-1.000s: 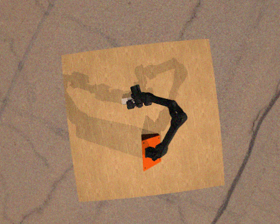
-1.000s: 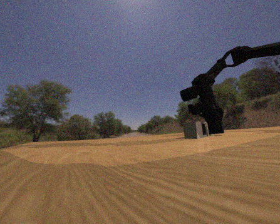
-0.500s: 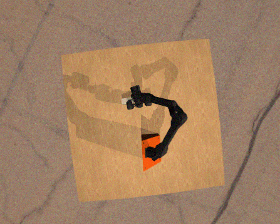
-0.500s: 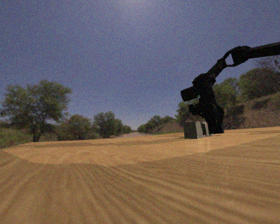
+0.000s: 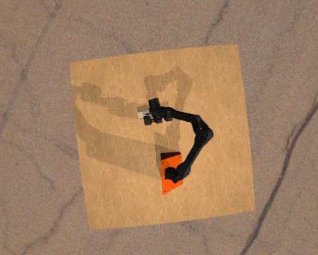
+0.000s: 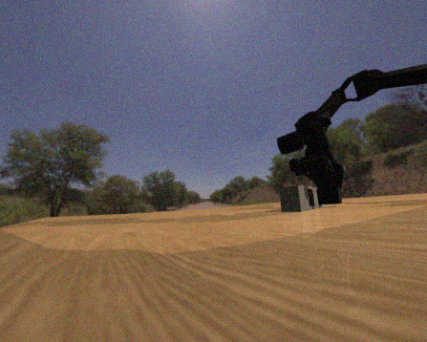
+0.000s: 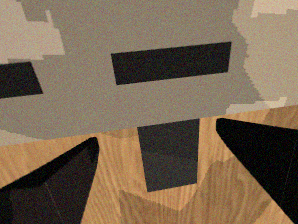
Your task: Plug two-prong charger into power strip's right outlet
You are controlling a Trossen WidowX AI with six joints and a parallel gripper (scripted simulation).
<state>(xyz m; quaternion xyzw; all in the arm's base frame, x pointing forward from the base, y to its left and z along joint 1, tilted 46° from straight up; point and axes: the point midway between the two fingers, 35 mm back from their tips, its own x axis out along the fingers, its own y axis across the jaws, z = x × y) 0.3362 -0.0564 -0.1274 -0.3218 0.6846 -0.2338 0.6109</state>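
Right now my gripper tip is 20 mm short of the two-prong charger and 10 mm below it.
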